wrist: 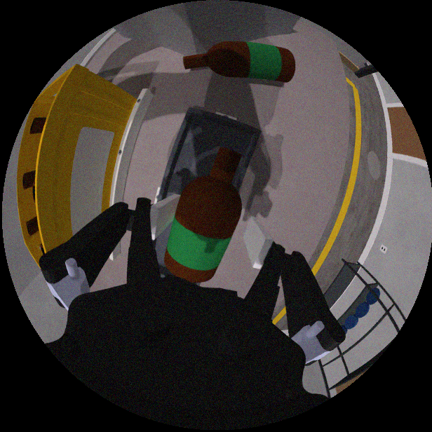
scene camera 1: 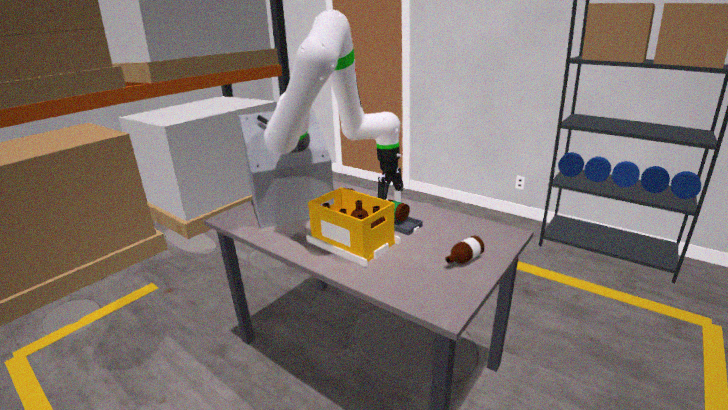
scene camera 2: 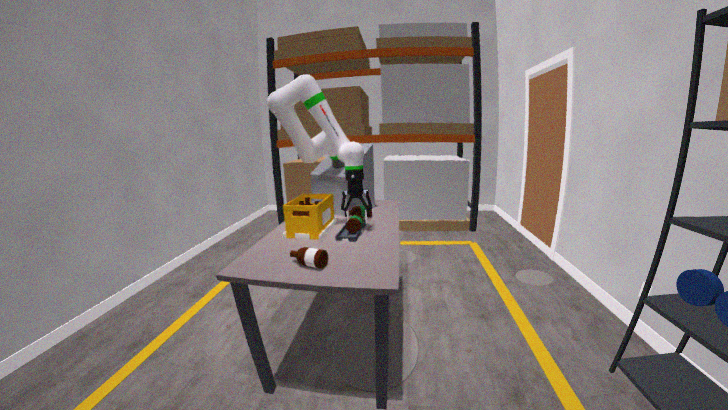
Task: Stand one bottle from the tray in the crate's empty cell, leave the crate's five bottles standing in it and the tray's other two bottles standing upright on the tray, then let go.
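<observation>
My gripper (scene camera 1: 390, 195) (scene camera 2: 357, 209) (wrist: 212, 216) is open, its fingers on either side of a brown green-label bottle (scene camera 1: 402, 210) (scene camera 2: 355, 222) (wrist: 207, 210) that lies along the dark tray (scene camera 1: 410, 225) (scene camera 2: 348, 235) (wrist: 215, 131), neck toward the tray's far end in the wrist view. Another green-label bottle (wrist: 265, 62) lies on its side on the table beyond the tray. A white-label bottle (scene camera 1: 466, 250) (scene camera 2: 310, 257) lies on its side on the table. The yellow crate (scene camera 1: 356, 241) (scene camera 2: 303, 225) (wrist: 55, 175) holds several brown bottles (scene camera 1: 359, 209); its empty cell cannot be made out.
The crate stands on a white base (scene camera 1: 336, 249) (wrist: 131, 135) beside the tray on the table (scene camera 1: 417, 285) (scene camera 2: 275, 269). A grey box-like stand (scene camera 1: 292, 188) is at the arm's base. A dark shelf unit (scene camera 1: 631, 190) with blue discs stands beyond the table.
</observation>
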